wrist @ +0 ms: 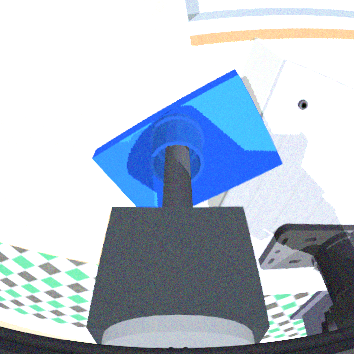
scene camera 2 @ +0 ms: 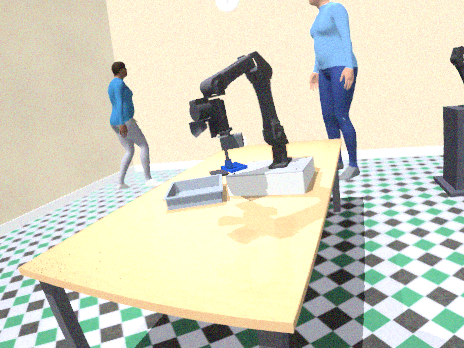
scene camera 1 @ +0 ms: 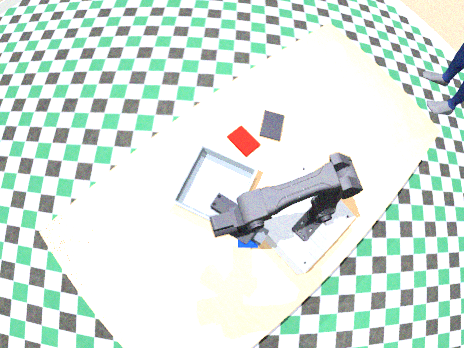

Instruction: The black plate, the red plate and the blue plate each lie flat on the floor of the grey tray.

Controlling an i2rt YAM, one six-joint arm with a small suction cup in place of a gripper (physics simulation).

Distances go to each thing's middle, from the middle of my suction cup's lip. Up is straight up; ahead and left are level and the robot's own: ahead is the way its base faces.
I see my suction cup 10 mm past the blue plate (wrist: 237,147), 10 mm to the left of it and 10 mm above it. From my suction cup the other things lie so: grey tray (scene camera 1: 211,171) 190 mm ahead, 70 mm to the right, 120 mm below.
